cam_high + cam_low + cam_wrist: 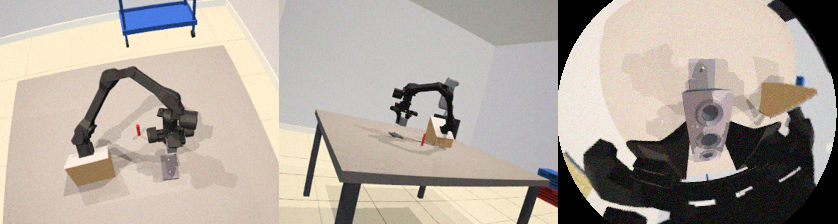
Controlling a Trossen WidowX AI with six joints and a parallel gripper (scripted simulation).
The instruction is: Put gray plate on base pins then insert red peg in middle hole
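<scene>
The red peg lies 110 mm behind my gripper tip, 140 mm to the left of it and 60 mm below it. Round my gripper tip: gray plate: 30 mm above.
</scene>
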